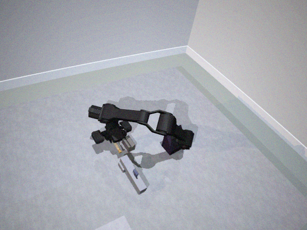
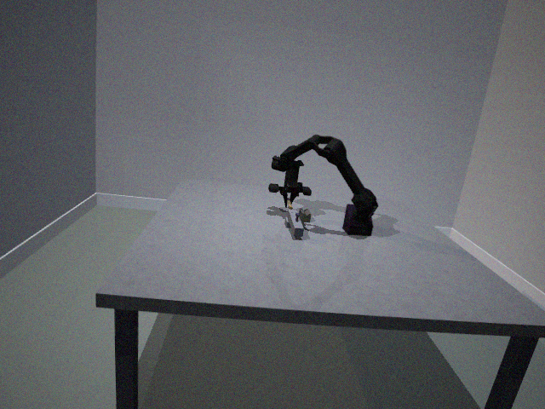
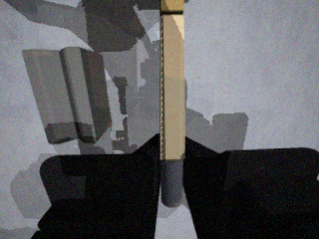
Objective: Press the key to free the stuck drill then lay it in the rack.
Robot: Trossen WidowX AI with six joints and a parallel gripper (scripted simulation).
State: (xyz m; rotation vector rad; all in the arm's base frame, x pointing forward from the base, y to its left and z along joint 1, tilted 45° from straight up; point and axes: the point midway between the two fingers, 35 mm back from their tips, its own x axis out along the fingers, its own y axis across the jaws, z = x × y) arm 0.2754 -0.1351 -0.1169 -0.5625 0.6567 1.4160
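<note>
Right now the rack is 70 mm behind my gripper tip, 40 mm to the left of it and 20 mm below it. From my gripper tip the other things lie so: key (10 mm ahead, 220 mm to the left, 10 mm above); drill (40 mm to the left, 30 mm above); grey fixture (10 mm ahead, 200 mm to the left).
</note>
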